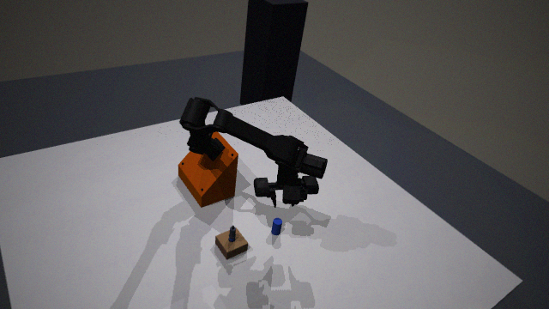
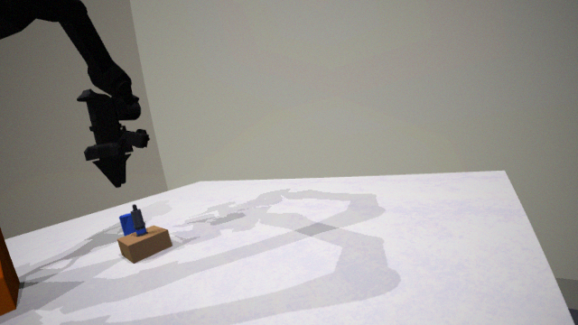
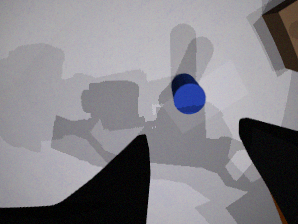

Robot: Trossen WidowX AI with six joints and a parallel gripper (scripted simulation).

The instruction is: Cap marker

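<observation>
The blue cap lies 1 cm behind my gripper tip and 10 cm below it. From my gripper tip the other things lie so: holder block 2 cm behind, 16 cm to the right, 11 cm below.
</observation>
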